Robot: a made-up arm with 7 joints.
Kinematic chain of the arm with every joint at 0, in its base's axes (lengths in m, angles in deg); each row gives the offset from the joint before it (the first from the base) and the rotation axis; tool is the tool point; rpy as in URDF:
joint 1: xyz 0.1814 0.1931 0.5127 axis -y
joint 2: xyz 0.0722 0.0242 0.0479 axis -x
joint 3: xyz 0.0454 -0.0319 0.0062 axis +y
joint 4: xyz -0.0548 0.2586 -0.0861 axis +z
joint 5: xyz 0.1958 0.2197 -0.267 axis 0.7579 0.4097 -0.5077
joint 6: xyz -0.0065 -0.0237 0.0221 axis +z
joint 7: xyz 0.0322 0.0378 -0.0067 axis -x
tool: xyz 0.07 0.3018 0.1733 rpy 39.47 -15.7 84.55
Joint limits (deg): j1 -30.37..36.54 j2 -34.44..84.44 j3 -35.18..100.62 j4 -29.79..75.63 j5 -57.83..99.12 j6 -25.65..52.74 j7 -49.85..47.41
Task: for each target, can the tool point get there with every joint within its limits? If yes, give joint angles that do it. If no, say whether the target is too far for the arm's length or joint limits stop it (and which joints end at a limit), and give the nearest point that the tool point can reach.
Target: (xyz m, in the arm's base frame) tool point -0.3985 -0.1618 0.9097
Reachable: no: joint limits stop it (at a limit: joint 1, joint 2, joint 3, joint 4, joint 6) | nearest point -0.3584 0.0619 0.8836 | short by 0.229 m
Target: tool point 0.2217 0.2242 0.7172
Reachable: no: joint limits stop it (at a limit: joint 1, joint 2, joint 3, joint 4, joint 6) | nearest point 0.3433 0.2380 0.8134 | short by 0.156 m
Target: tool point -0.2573 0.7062 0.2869
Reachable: yes | joints -6.50 23.79 24.04 42.89 -10.03 46.28 15.80
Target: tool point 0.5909 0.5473 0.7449
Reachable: yes | joints -2.67 -22.78 -22.61 17.21 62.61 25.69 -37.21
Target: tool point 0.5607 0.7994 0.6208
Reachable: yes | joints -14.92 -17.50 4.62 12.84 4.63 -17.57 -37.19
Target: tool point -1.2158 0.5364 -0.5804
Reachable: no: too far | nearest point -0.5024 0.3864 -0.0736 | short by 0.888 m
